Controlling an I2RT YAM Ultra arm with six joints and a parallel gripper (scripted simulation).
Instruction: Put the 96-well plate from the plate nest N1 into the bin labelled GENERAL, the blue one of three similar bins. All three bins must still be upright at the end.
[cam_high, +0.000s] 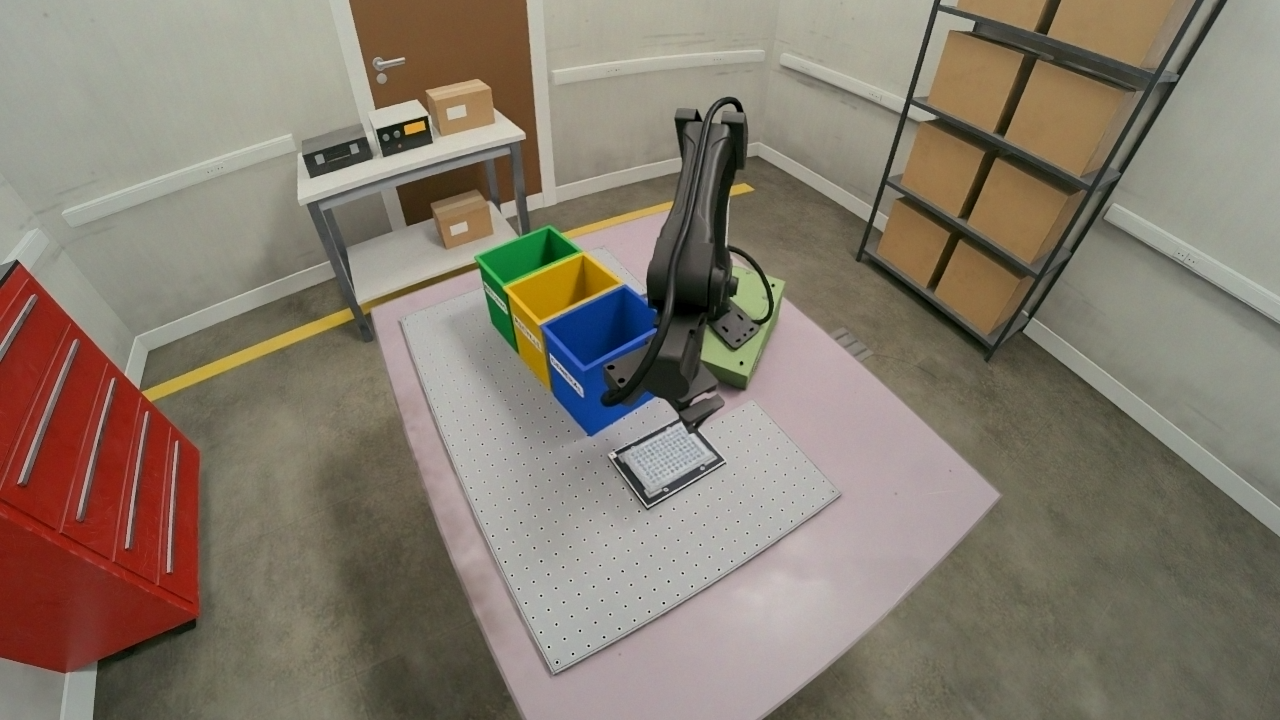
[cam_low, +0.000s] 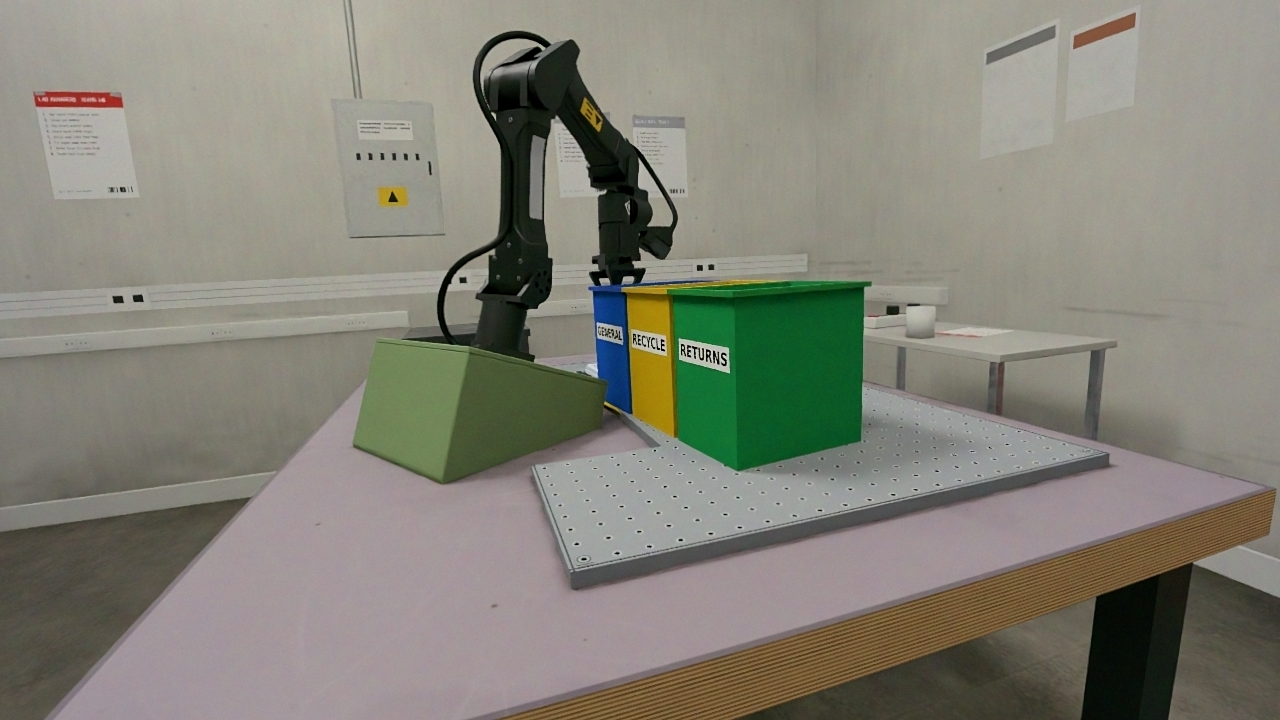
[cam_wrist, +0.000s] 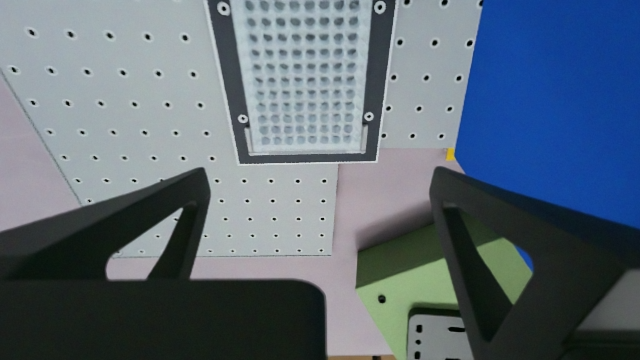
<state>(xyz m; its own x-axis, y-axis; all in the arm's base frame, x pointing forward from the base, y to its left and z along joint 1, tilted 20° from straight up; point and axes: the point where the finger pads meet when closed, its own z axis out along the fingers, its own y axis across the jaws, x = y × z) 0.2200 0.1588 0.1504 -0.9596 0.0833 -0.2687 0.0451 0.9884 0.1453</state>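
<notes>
Right now the 96-well plate is 120 mm below my hand, 10 mm to the left of it and 10 mm ahead of it. Round my hand: yellow recycle bin: 310 mm to the right, 50 mm below, 20 mm ahead; plate nest N1: 130 mm below, 10 mm to the left, 10 mm ahead; blue general bin: 180 mm to the right, 50 mm below, 10 mm ahead.
</notes>
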